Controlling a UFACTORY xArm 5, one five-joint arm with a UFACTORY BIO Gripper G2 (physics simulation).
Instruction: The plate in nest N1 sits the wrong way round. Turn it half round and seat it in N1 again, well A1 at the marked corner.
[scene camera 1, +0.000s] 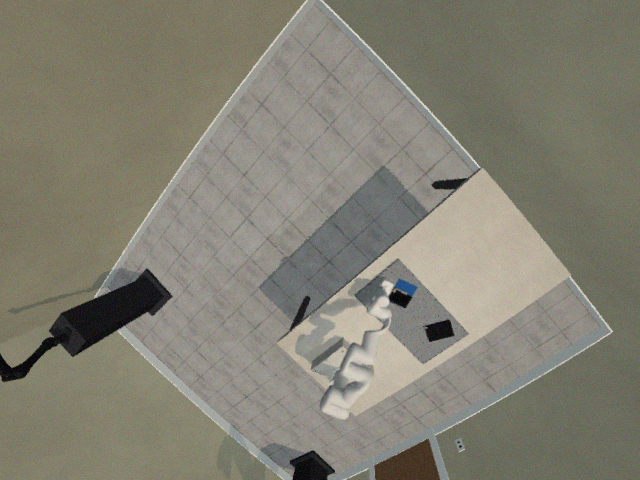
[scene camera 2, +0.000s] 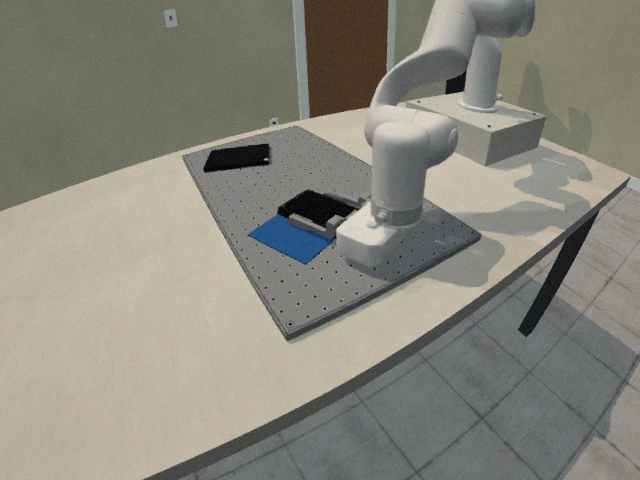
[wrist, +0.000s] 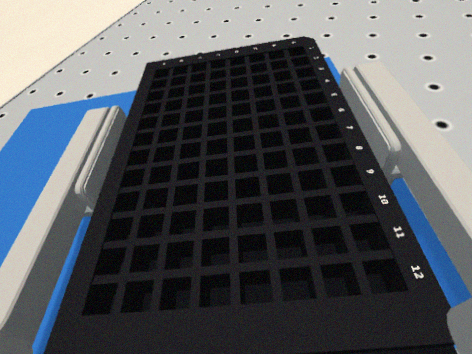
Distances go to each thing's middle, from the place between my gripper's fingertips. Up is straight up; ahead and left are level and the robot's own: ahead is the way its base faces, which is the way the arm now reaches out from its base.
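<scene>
Flat blue rectangle (scene camera 2: 277, 233): 3 cm to the left of my hand, 2 cm ahead of it, 1 cm below it. Black nest N1 (scene camera 2: 238, 157): 33 cm to the right of my hand, 5 cm ahead of it, 1 cm below it. Black 96-well plate (scene camera 2: 314, 206): 2 cm to the left of my hand, 1 cm behind it. Going by their middles, the black nest N1 is the farthest from my hand of the things named here.
</scene>
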